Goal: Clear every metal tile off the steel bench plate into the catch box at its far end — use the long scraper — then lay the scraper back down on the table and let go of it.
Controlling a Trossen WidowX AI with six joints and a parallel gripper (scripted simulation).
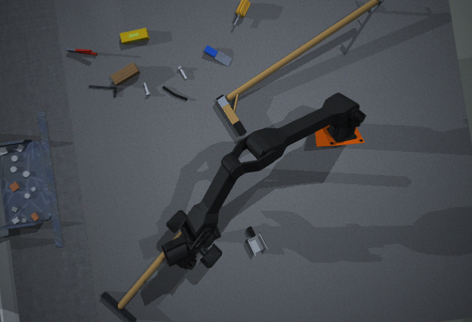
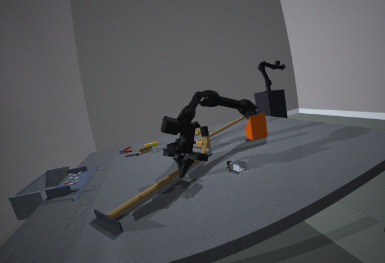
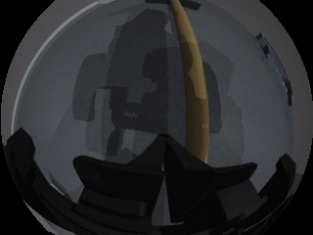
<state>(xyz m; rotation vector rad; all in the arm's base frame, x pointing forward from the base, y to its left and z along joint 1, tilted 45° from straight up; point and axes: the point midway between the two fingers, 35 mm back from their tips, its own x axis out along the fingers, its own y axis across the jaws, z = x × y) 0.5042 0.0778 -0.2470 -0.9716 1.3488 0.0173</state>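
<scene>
Right now the long scraper is 3 cm ahead of my gripper tip, 1 cm to the right of it and 5 cm above it. From my gripper tip the other things lie so: hex key: 16 cm ahead, 54 cm to the right, 1 cm below; wooden block: 9 cm ahead, 57 cm to the right; small metal scoop: 21 cm behind, 4 cm to the left.
</scene>
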